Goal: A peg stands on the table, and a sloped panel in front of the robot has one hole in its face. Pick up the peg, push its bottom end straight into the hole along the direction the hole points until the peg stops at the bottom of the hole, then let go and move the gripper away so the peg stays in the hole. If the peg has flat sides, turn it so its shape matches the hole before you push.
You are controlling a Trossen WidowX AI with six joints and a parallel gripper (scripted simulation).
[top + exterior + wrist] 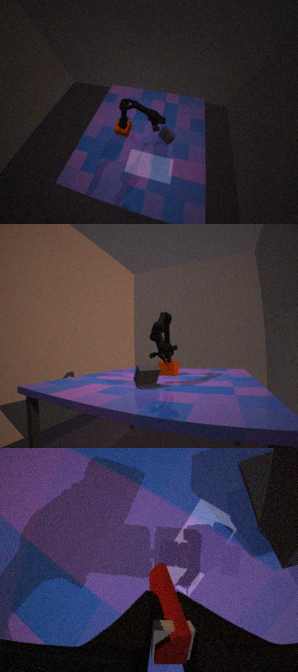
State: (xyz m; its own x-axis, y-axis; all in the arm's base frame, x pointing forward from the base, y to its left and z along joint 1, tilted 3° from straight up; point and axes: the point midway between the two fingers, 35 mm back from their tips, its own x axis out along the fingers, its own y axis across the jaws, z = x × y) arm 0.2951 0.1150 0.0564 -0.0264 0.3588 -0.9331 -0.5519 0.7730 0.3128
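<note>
Now: gripper tip 150 mm short of the dark grey sloped panel, 70 mm to the left of it and 50 mm above it. Round my gripper tip: dark red peg: 20 mm above, 10 mm to the right.
</note>
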